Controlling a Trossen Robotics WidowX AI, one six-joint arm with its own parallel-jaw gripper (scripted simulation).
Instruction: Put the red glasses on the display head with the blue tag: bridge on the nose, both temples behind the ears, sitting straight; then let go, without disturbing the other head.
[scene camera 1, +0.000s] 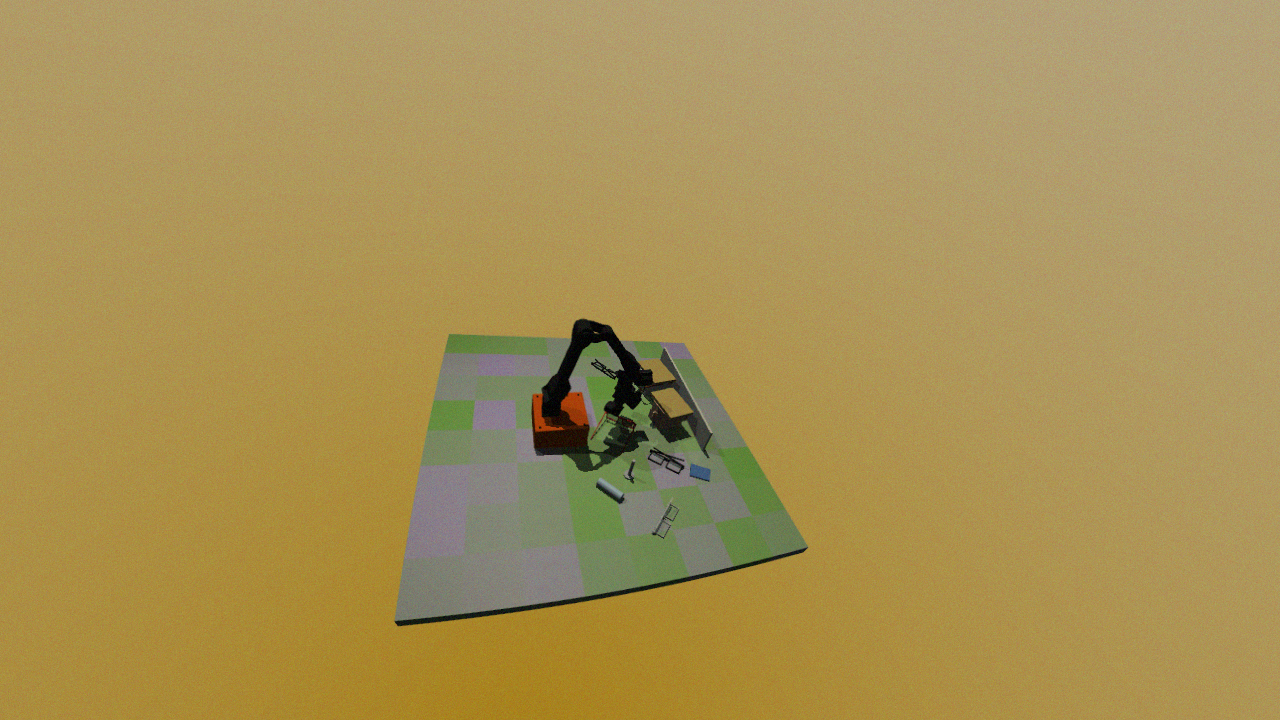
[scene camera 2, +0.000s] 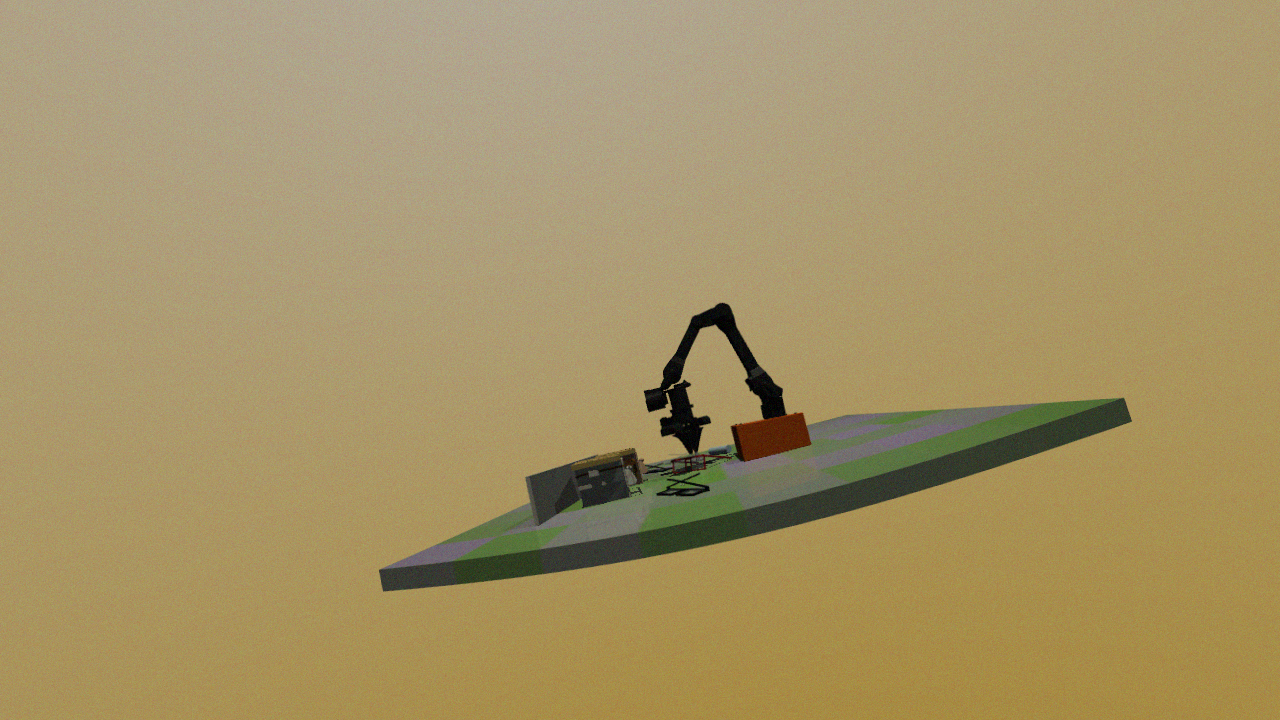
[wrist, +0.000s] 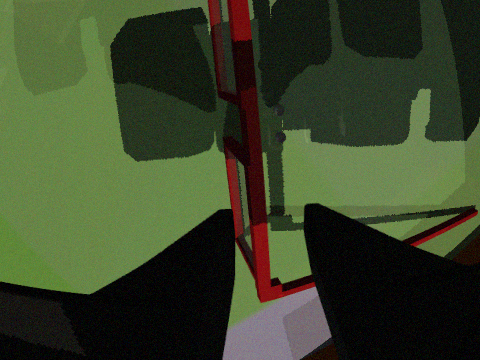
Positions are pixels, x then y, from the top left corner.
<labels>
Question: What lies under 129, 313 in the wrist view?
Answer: My gripper.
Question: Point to my gripper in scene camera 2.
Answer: At 693, 453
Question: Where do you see a tan-topped block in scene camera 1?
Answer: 669, 410
</labels>
